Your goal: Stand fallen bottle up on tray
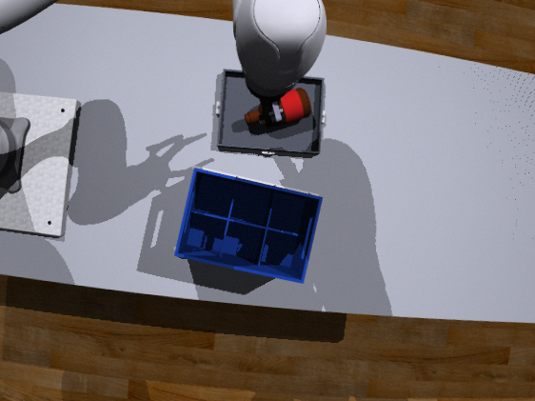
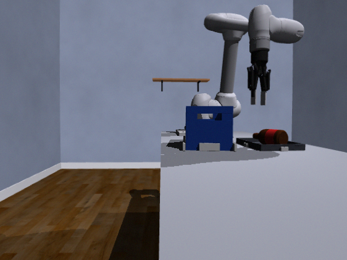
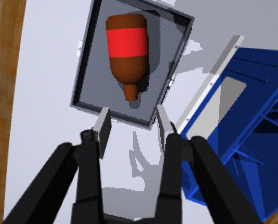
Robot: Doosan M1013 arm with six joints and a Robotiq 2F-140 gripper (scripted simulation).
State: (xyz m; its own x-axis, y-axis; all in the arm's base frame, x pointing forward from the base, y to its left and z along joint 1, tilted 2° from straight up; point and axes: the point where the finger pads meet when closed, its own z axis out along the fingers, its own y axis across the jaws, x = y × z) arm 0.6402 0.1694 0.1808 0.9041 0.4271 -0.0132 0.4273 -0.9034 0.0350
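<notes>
Right now the bottle is 180 mm below my hand, 40 mm ahead of it and 30 mm to the left of it. The rest, counted from my hand: blue crate 250 mm to the right, 130 mm below, 10 mm ahead; then dark tray 210 mm below, 30 mm to the left, 30 mm ahead.
</notes>
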